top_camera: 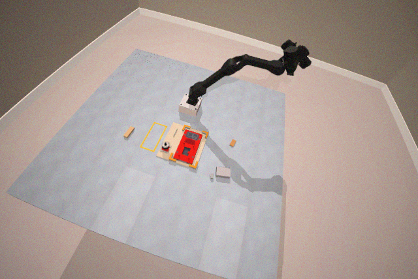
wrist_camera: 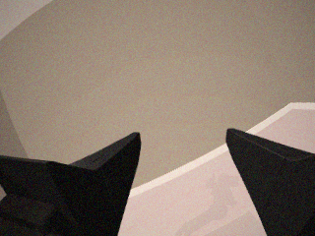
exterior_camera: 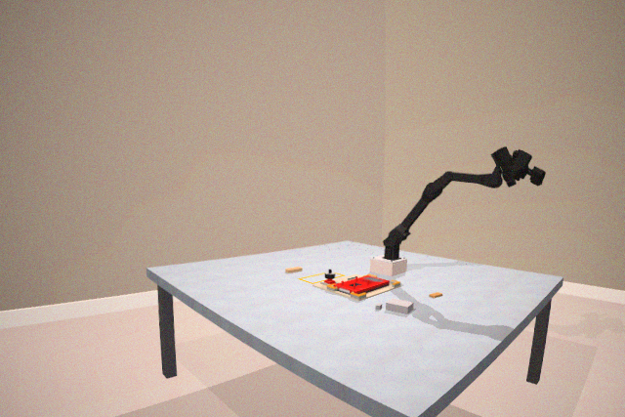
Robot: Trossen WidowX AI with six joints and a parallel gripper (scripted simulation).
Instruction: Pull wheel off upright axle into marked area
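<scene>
My gripper tip is 69 cm short of the wheel, 47 cm to the left of it and 45 cm above it. Round my gripper tip: small orange block (47 cm ahead, 14 cm to the right, 48 cm below); then small cube (73 cm ahead, 18 cm to the right, 48 cm below); then grey block (68 cm ahead, 13 cm to the right, 47 cm below).
</scene>
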